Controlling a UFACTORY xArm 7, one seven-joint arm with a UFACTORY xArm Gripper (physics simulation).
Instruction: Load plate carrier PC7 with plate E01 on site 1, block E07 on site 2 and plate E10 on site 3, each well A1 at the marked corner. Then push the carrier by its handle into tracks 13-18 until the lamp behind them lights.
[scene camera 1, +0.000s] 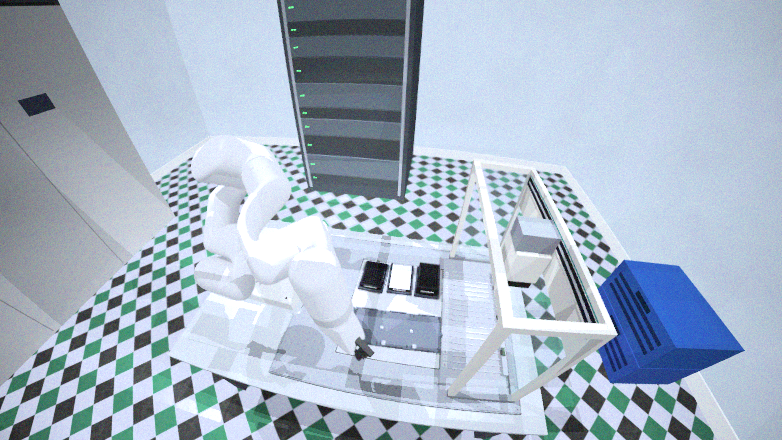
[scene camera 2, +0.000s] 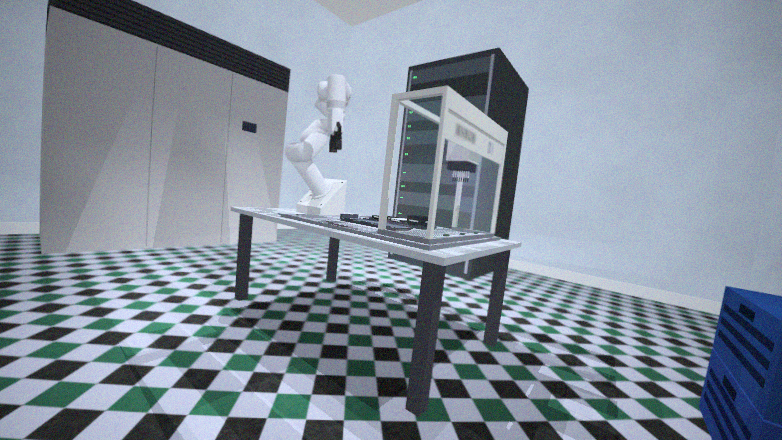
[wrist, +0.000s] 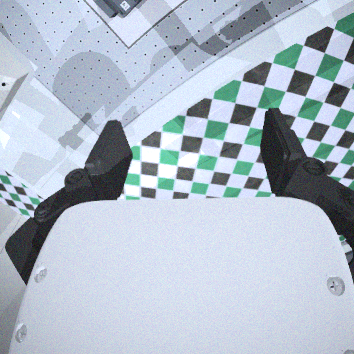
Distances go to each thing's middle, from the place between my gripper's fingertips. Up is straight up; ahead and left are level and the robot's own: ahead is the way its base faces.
The grey plate carrier (scene camera 1: 418, 332) is 10 cm ahead of my hand, 18 cm to the left of it and 28 cm below it.
